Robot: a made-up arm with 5 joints.
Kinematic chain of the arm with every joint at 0, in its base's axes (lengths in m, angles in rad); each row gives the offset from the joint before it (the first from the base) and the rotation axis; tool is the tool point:
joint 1: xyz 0 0 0.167 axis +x
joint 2: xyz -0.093 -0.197 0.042 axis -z
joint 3: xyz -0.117 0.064 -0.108 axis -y
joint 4: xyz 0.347 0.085 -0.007 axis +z
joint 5: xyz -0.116 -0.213 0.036 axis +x
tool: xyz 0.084 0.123 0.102
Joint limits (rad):
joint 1: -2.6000..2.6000
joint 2: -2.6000..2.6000
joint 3: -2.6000..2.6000
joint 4: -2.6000..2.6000
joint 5: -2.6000..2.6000
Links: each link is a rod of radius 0.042 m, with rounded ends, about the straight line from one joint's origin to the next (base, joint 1, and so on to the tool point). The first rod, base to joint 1, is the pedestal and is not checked.
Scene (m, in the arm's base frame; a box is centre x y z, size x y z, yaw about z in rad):
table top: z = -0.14
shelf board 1: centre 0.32 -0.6 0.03 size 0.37 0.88 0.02 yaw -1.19
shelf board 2: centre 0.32 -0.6 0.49 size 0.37 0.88 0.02 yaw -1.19
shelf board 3: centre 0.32 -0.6 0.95 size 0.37 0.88 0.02 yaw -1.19
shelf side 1: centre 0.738 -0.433 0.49 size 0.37 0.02 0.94 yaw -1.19
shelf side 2: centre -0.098 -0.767 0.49 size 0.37 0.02 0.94 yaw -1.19
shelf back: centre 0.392 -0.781 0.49 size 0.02 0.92 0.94 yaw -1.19
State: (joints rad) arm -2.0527 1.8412 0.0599 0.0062 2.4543
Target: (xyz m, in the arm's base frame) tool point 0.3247 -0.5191 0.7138
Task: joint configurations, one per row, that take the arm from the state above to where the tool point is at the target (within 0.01 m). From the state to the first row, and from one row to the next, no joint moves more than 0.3 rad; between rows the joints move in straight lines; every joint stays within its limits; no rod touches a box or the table.
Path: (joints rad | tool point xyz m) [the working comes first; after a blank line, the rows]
Joints at the target: -2.1610 2.6000 -1.9445 1.7624 2.6000
Straight joint move there: clear.

1: -2.0682 1.9496 -0.2264 0.2571 2.4751 | -0.4039 0.0656 0.5686
2: -2.0836 2.0580 -0.5128 0.5080 2.4959 | -0.4170 -0.0596 0.6576
3: -2.0991 2.1664 -0.7991 0.7589 2.5167 | -0.3802 -0.2209 0.7190
4: -2.1146 2.2748 -1.0855 1.0098 2.5376 | -0.2786 -0.3847 0.7478
5: -2.1301 2.3832 -1.3718 1.2606 2.5584 | -0.1121 -0.5106 0.7485
6: -2.1455 2.4916 -1.6582 1.5115 2.5792 | 0.1008 -0.5627 0.7328
7: -2.1610 2.6000 -1.9445 1.7624 2.6000 | 0.3247 -0.5191 0.7138

